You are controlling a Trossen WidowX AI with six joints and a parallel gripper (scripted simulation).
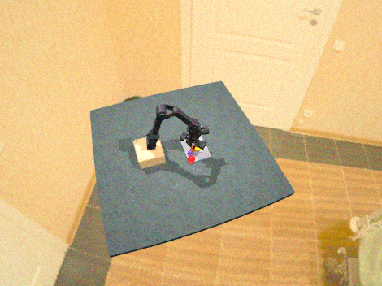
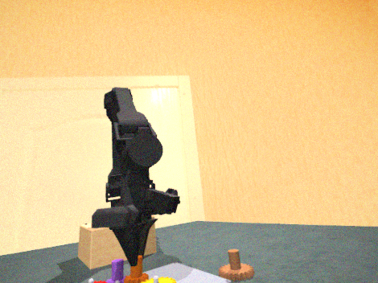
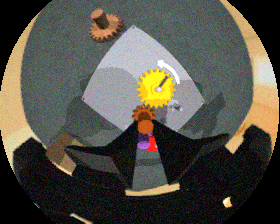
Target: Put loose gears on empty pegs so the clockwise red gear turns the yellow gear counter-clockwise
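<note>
The orange gear is 10 mm below my gripper tip. The rest, counted from my gripper tip: red gear 70 mm to the right, 30 mm below, 20 mm behind; then yellow gear 50 mm ahead, 30 mm below, 20 mm to the left; then purple gear 30 mm to the right, 30 mm behind, 20 mm below.
</note>
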